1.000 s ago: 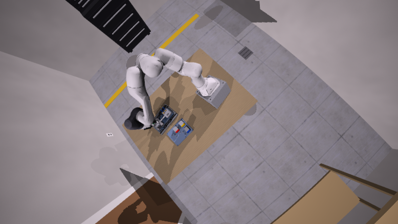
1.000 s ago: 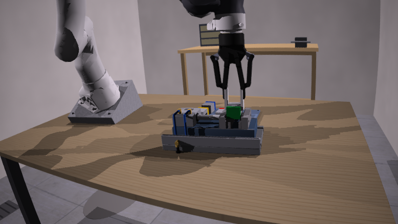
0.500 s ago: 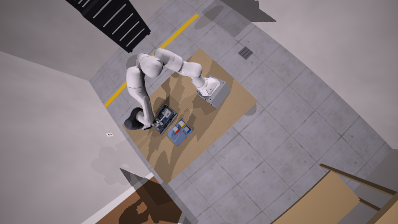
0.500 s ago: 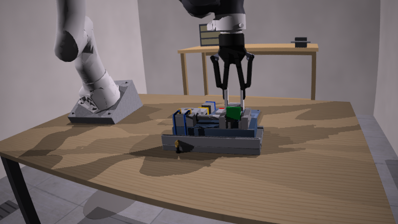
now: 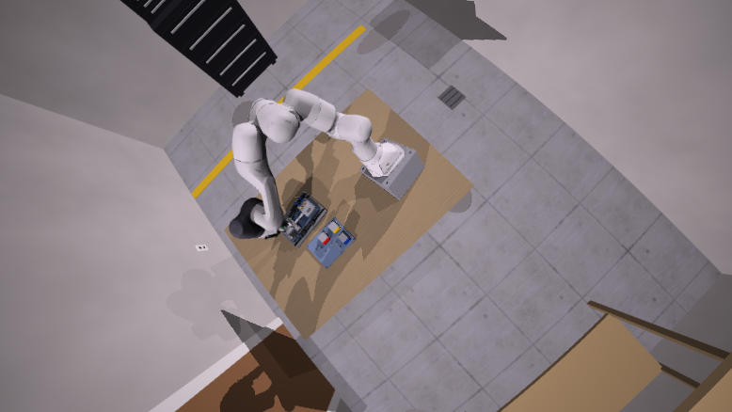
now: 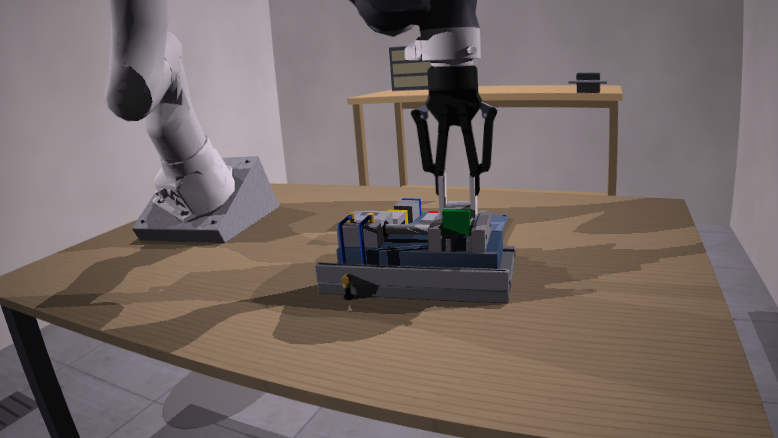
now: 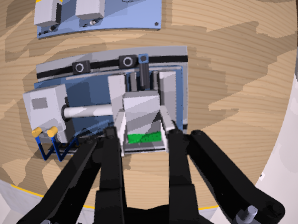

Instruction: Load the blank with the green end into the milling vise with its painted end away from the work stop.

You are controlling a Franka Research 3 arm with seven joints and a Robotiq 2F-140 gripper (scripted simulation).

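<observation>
Now: the green-ended blank 4 cm below my hand. From my hand the other things lie so: work stop rod (5 cm to the left, 5 cm below); fixed jaw (6 cm below, 3 cm ahead, 1 cm to the left); milling vise (10 cm below, 6 cm behind, 1 cm to the right).
</observation>
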